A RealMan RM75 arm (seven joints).
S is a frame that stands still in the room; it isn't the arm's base.
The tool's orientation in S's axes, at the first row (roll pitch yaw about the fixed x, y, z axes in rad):
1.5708 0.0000 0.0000
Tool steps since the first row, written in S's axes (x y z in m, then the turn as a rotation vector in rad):
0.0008 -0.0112 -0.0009 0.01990 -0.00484 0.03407
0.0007 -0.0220 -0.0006 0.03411 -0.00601 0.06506
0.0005 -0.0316 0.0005 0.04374 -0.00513 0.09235
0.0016 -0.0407 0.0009 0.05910 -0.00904 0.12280
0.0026 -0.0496 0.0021 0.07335 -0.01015 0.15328
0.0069 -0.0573 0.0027 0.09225 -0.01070 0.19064
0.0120 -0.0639 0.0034 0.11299 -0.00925 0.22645
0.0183 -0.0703 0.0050 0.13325 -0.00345 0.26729
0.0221 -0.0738 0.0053 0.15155 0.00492 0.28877
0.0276 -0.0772 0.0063 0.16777 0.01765 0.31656
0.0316 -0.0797 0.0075 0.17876 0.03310 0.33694
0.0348 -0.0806 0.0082 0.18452 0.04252 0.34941
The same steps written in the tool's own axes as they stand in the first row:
0.0008 -0.0009 0.0112 0.01990 0.03407 0.00484
0.0007 -0.0006 0.0220 0.03411 0.06506 0.00601
0.0005 0.0005 0.0316 0.04374 0.09235 0.00513
0.0016 0.0009 0.0407 0.05910 0.12280 0.00904
0.0026 0.0021 0.0496 0.07335 0.15328 0.01015
0.0069 0.0027 0.0573 0.09225 0.19064 0.01070
0.0120 0.0034 0.0639 0.11299 0.22645 0.00925
0.0183 0.0050 0.0703 0.13325 0.26729 0.00345
0.0221 0.0053 0.0738 0.15155 0.28877 -0.00492
0.0276 0.0063 0.0772 0.16777 0.31656 -0.01765
0.0316 0.0075 0.0797 0.17876 0.33694 -0.03310
0.0348 0.0082 0.0806 0.18452 0.34941 -0.04252

